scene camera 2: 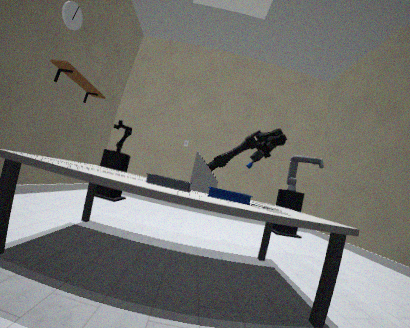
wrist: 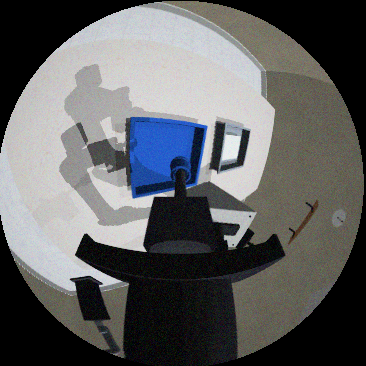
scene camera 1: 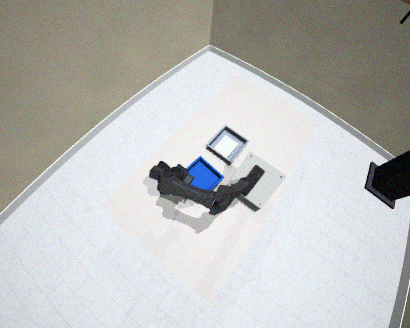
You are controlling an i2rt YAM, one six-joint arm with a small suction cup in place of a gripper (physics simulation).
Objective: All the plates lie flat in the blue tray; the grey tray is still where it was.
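Where they show: end effector, tool point: [scene camera 2: 248,167] [wrist: 180,165]; arm's base, origin of the base link: [scene camera 2: 207,168] [wrist: 215,227] [scene camera 1: 250,180].
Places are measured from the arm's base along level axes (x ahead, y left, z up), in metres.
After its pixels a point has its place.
Note:
A blue tray [scene camera 1: 204,173] @[x 0.282, y 0.078, z -0.172 m] [scene camera 2: 230,195] @[x 0.382, y 0.134, z -0.145 m] [wrist: 161,142] @[x 0.318, y 0.151, z -0.172 m] lies on the table, with no plate visible on the part of its floor that shows. A grey tray [scene camera 1: 219,155] @[x 0.281, y -0.098, z -0.157 m] [scene camera 2: 168,181] @[x 0.391, y -0.210, z -0.142 m] [wrist: 217,150] @[x 0.273, y -0.098, z -0.151 m] lies beside it. A white square plate [scene camera 1: 226,145] @[x 0.288, y -0.197, z -0.148 m] [wrist: 232,146] @[x 0.289, y -0.209, z -0.148 m] lies inside the grey tray; whether more plates lie under it cannot be told. My gripper, a small blue suction cup [scene camera 2: 249,165] [wrist: 180,169] @[x 0.325, y 0.215, z 0.037 m], hangs above the table over the blue tray's side in the wrist view. It is open and holds nothing. The arm hides the cup and part of the blue tray in scene camera 1.
A pale grey panel-like block [scene camera 1: 271,175] @[x -0.079, y -0.073, z 0.068 m] [scene camera 2: 201,175] @[x 0.108, y -0.039, z -0.063 m] [wrist: 235,220] @[x 0.053, y -0.052, z 0.050 m] stands by the arm's base, close to both trays. Black pedestals [scene camera 2: 115,161] [scene camera 2: 290,205] with other arms stand beyond the table. The arm's shadow falls on the table beside the blue tray.

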